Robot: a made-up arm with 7 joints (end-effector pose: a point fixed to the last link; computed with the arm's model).
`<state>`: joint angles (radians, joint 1 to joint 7).
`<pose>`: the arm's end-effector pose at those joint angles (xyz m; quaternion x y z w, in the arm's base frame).
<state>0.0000 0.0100 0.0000 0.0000 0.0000 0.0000 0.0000</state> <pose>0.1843 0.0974 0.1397 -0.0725 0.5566 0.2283 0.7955</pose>
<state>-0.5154 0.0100 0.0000 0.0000 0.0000 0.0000 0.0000</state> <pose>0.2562 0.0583 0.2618 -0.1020 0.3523 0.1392 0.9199</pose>
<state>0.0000 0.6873 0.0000 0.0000 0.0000 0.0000 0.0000</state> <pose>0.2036 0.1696 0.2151 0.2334 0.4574 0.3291 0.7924</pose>
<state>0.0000 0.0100 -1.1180 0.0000 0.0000 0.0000 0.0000</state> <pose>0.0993 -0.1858 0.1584 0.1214 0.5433 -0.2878 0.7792</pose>
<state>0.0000 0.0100 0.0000 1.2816 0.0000 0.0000 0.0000</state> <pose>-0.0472 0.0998 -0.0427 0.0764 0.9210 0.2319 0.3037</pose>
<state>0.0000 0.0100 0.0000 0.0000 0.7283 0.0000 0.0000</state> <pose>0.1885 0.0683 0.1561 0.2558 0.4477 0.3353 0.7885</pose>
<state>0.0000 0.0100 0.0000 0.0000 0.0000 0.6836 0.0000</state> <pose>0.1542 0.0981 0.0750 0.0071 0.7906 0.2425 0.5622</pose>
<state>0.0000 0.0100 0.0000 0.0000 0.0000 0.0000 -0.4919</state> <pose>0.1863 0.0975 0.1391 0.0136 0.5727 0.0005 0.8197</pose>
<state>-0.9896 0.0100 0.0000 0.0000 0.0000 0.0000 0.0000</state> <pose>0.2585 0.0219 0.3922 -0.1233 0.1434 0.0489 0.9807</pose>
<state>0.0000 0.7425 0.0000 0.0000 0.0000 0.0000 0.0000</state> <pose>0.2056 0.1729 0.2231 0.2576 0.4469 0.3358 0.7881</pose>
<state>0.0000 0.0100 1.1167 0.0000 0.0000 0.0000 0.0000</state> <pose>-0.0247 0.2995 0.1951 -0.2441 0.4007 0.6745 0.5699</pose>
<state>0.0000 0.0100 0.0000 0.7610 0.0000 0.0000 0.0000</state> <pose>0.0745 0.0991 -0.0068 0.0162 0.8117 0.2423 0.5311</pose>
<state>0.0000 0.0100 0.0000 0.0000 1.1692 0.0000 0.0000</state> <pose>0.1882 0.0477 0.1549 0.4409 0.3519 0.3794 0.7334</pose>
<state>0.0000 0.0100 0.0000 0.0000 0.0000 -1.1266 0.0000</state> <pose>0.1329 0.0965 0.2411 -0.1815 0.0466 0.1494 0.9709</pose>
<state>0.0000 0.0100 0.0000 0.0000 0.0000 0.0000 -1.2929</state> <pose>0.1890 0.0957 0.1384 0.1498 0.5255 -0.3645 0.7541</pose>
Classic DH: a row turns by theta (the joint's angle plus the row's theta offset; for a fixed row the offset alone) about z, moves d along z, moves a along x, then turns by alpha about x. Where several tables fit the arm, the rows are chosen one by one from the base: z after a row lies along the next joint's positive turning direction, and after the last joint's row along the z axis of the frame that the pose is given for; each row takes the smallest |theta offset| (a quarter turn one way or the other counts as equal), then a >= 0, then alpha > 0; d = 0 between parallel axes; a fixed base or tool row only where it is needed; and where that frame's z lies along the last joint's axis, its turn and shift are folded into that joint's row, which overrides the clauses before.
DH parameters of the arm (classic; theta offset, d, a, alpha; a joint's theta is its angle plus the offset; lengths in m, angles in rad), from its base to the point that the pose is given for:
base (fixed): -0.071 0.3214 -0.0262 -1.3004
joint 1: -1.3111 0.0251 0.011 -1.5708
joint 2: 1.2915 -0.021 -0.001 1.5708
joint 3: 1.5708 -0.1391 0.0234 -1.5708
joint 4: 1.5708 0.035 0.0324 1.5708
joint 5: 0 0.1413 -0.0127 -1.5708
joint 6: -1.5708 0.033 0.1065 1.5708
joint 7: -1.0983 0.0161 -0.0042 -0.9697
tool (fixed): 1.5899 0.0008 0 0

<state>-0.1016 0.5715 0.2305 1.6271 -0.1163 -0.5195 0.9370</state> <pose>-0.0430 0.2934 0.0810 0.0860 0.4474 0.8550 0.2476</pose>
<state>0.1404 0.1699 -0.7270 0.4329 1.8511 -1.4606 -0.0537</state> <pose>-0.0902 -0.0925 0.1006 0.4790 -0.0849 -0.6359 0.5991</pose>
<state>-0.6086 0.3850 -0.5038 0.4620 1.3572 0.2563 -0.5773</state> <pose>0.2607 -0.0073 0.1645 0.8030 0.2789 0.2474 0.4650</pose>
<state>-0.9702 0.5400 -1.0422 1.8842 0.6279 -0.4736 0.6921</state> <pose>0.2074 0.1816 0.1040 0.7127 0.2006 0.3942 0.5445</pose>
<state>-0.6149 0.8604 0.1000 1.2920 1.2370 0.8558 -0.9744</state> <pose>0.1138 0.3503 0.2101 -0.3281 -0.8450 -0.4183 0.0580</pose>
